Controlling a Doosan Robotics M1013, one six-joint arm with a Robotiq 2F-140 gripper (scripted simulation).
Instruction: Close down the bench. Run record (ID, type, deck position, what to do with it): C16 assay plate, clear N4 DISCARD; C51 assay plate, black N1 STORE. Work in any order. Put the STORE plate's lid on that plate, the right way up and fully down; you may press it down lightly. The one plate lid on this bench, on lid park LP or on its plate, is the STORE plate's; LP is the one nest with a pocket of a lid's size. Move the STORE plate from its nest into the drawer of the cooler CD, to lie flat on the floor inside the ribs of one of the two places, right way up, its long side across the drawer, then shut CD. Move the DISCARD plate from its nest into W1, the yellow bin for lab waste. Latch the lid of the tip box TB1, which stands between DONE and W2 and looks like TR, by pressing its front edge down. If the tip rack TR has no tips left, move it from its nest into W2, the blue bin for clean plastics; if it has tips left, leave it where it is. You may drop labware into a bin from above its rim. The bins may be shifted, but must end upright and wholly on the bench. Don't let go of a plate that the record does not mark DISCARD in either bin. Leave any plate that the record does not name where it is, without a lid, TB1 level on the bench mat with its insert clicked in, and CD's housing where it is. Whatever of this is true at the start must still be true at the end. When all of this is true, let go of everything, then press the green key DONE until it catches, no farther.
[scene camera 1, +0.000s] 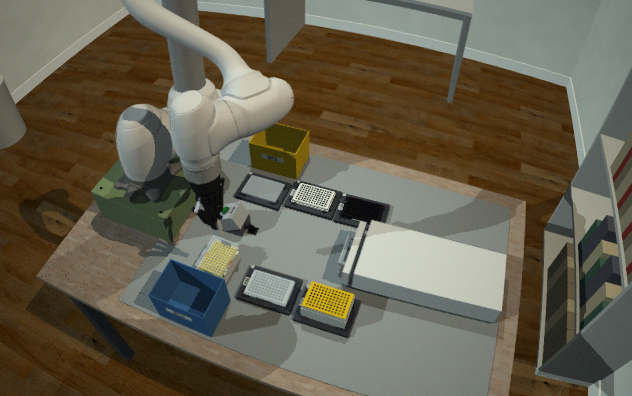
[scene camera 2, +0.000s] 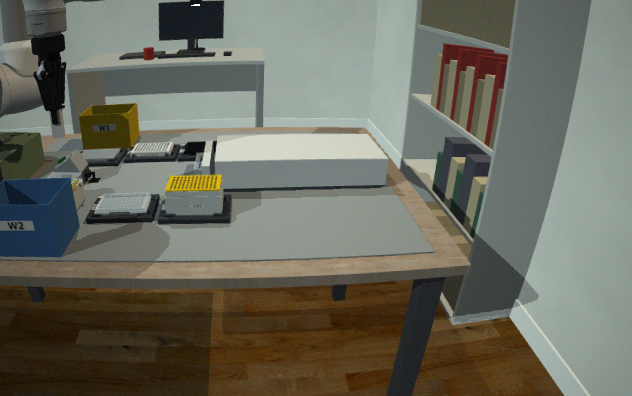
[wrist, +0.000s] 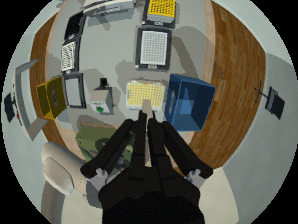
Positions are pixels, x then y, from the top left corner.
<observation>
gripper: scene camera 1; scene camera 2 59, 137; wrist
same spot on gripper: (scene camera 1: 212, 210) = (wrist: 161, 144)
</observation>
